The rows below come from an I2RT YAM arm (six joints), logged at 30 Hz.
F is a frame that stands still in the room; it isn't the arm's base.
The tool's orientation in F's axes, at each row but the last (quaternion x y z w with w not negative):
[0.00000, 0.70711, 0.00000, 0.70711]
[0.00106, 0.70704, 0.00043, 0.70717]
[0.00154, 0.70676, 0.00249, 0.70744]
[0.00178, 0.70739, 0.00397, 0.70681]
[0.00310, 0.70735, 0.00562, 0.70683]
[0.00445, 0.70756, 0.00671, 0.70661]
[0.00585, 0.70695, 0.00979, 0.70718]
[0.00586, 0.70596, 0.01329, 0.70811]
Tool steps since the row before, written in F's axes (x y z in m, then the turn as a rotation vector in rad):
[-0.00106, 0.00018, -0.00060, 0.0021, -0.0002, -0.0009]
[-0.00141, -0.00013, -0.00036, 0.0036, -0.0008, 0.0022]
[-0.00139, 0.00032, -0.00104, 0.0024, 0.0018, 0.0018]
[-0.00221, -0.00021, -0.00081, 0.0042, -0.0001, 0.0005]
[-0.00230, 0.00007, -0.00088, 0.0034, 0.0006, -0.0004]
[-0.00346, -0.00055, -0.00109, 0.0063, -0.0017, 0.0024]
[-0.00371, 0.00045, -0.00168, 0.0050, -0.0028, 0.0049]
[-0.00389, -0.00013, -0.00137, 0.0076, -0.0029, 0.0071]
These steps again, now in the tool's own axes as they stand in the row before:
[0.00060, 0.00018, -0.00106, 0.0009, -0.0002, 0.0021]
[0.00036, -0.00013, -0.00141, -0.0022, -0.0008, 0.0036]
[0.00104, 0.00032, -0.00139, -0.0018, 0.0018, 0.0024]
[0.00081, -0.00021, -0.00221, -0.0005, -0.0001, 0.0042]
[0.00088, 0.00007, -0.00230, 0.0004, 0.0006, 0.0034]
[0.00109, -0.00056, -0.00346, -0.0024, -0.0017, 0.0063]
[0.00169, 0.00043, -0.00371, -0.0050, -0.0027, 0.0050]
[0.00135, -0.00013, -0.00390, -0.0072, -0.0028, 0.0076]

